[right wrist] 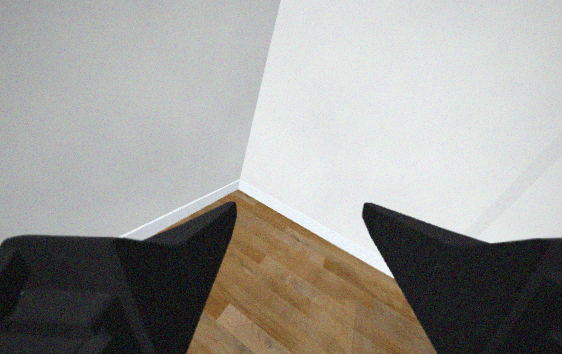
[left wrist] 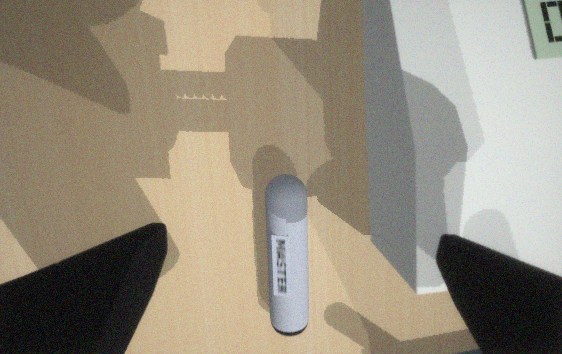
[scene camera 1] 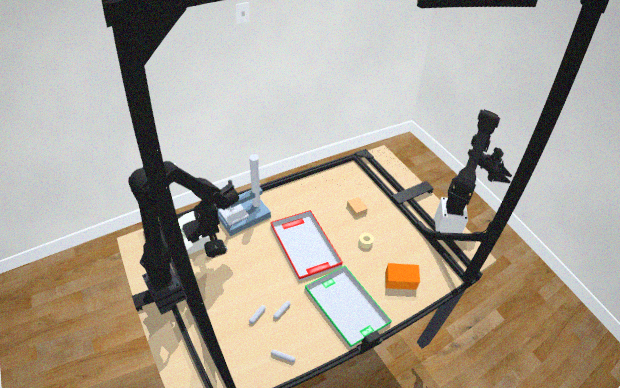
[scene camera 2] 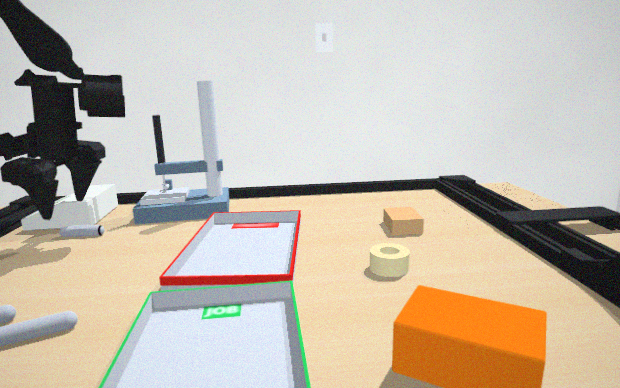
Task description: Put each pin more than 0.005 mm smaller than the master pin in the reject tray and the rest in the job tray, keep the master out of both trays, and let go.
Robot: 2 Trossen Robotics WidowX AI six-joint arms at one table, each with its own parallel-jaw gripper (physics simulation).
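Pixels of known places: left gripper, fingertip midpoint: (left wrist: 304, 241) (scene camera 2: 64, 209); right gripper, fingertip midpoint: (right wrist: 299, 208) (scene camera 1: 510, 179); left arm's base, origin of the base link: (scene camera 1: 160, 280); right arm's base, origin of the base link: (scene camera 1: 454, 208).
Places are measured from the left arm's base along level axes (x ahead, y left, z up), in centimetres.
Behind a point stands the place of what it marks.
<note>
The master pin (scene camera 2: 80, 231) @(x 23.2, y 6.5, z -8.9 cm) (left wrist: 289, 270) @(x 23.2, y 7.3, z -8.2 cm), labelled MASTER, lies on the table; it is hidden in scene camera 1. My left gripper (scene camera 1: 216, 247) @(x 20.8, y 7.9, z -5.3 cm) (scene camera 2: 64, 209) @(x 20.8, y 7.9, z -5.3 cm) (left wrist: 304, 241) @(x 20.8, y 7.9, z -5.3 cm) is open and empty above it, one finger on each side in the wrist view. Three grey pins (scene camera 1: 257, 315) @(x 21.6, y -21.5, z -8.4 cm) (scene camera 1: 282, 310) @(x 29.0, y -24.1, z -8.4 cm) (scene camera 1: 283, 356) @(x 20.4, y -37.4, z -8.3 cm) lie at the front left of the table. The red-rimmed reject tray (scene camera 1: 307, 245) @(x 51.0, y -6.4, z -9.8 cm) (scene camera 2: 245, 250) @(x 50.4, y -6.5, z -9.8 cm) and green-rimmed job tray (scene camera 1: 347, 307) @(x 46.8, y -33.9, z -9.9 cm) (scene camera 2: 225, 350) @(x 48.0, y -29.9, z -9.8 cm) hold no pins in scene camera 1. The blue-based gauge (scene camera 1: 250, 223) @(x 39.0, y 11.7, z -8.3 cm) (scene camera 2: 185, 212) @(x 39.9, y 11.6, z -8.5 cm) stands at the back left. My right gripper (scene camera 1: 502, 172) @(x 135.7, y -34.6, z 1.4 cm) (right wrist: 299, 208) @(x 135.7, y -34.6, z 1.4 cm) is open and empty, off the table.
A white box (scene camera 2: 105, 200) @(x 23.8, y 19.2, z -7.0 cm) (left wrist: 500, 150) @(x 18.8, y 14.4, z -5.1 cm) with a display stands beside the master pin. A tan block (scene camera 1: 357, 206) @(x 75.7, y -3.2, z -7.5 cm) (scene camera 2: 403, 220) @(x 75.2, y -5.7, z -7.7 cm), a pale yellow ring (scene camera 1: 366, 246) @(x 67.0, y -18.8, z -8.9 cm) (scene camera 2: 389, 267) @(x 67.7, y -19.2, z -8.7 cm) and an orange box (scene camera 1: 403, 276) @(x 66.8, y -37.3, z -5.3 cm) (scene camera 2: 467, 340) @(x 66.0, y -39.1, z -5.3 cm) stand right of the trays. Black rails edge the table.
</note>
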